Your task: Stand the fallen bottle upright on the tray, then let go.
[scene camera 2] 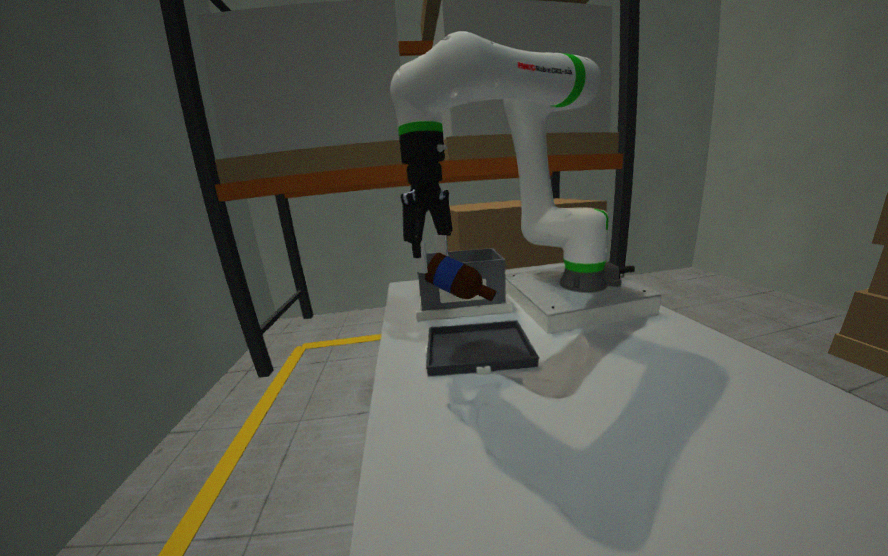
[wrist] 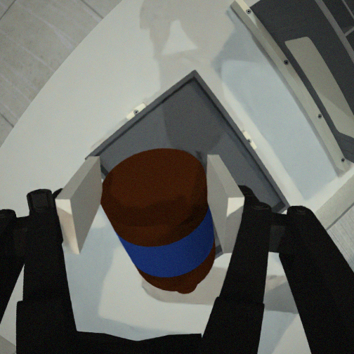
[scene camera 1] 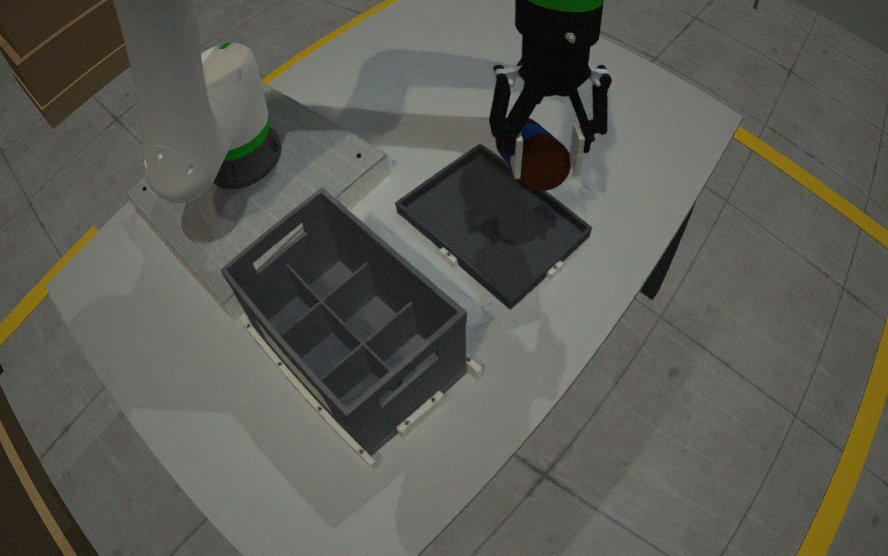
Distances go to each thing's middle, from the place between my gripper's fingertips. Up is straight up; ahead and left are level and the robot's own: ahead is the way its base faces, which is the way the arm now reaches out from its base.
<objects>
Right now the brown bottle (scene camera 1: 545, 165) is 60 mm behind my hand, 30 mm to the left of it and 20 mm below it. Also, from my hand: pale rail (scene camera 1: 268, 351): 390 mm to the right, 210 mm below, 80 mm behind.
</objects>
